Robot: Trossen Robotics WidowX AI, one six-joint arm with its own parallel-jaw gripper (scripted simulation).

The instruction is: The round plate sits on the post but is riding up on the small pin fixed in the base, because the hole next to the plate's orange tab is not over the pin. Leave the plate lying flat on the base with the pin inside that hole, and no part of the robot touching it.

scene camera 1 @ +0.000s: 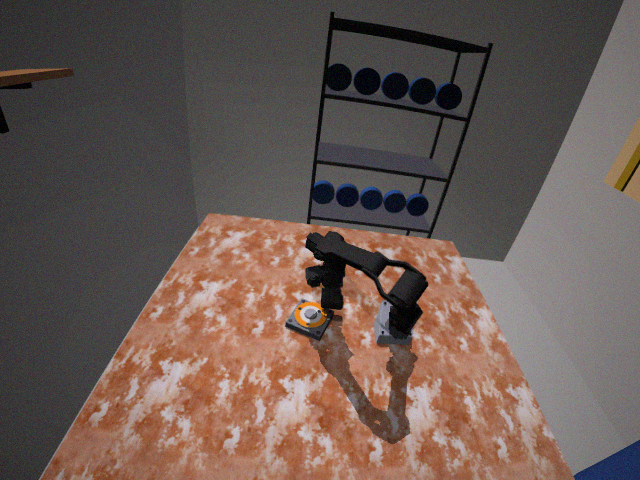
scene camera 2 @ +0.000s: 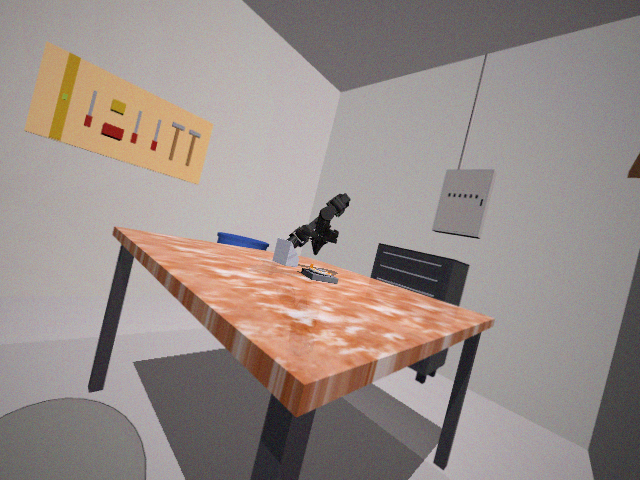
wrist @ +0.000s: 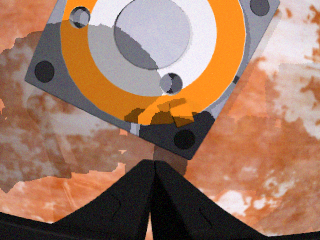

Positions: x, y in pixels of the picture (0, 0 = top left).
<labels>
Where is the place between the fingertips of my gripper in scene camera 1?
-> At 328, 302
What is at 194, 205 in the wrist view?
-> My gripper.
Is my gripper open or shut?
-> Shut.
</labels>
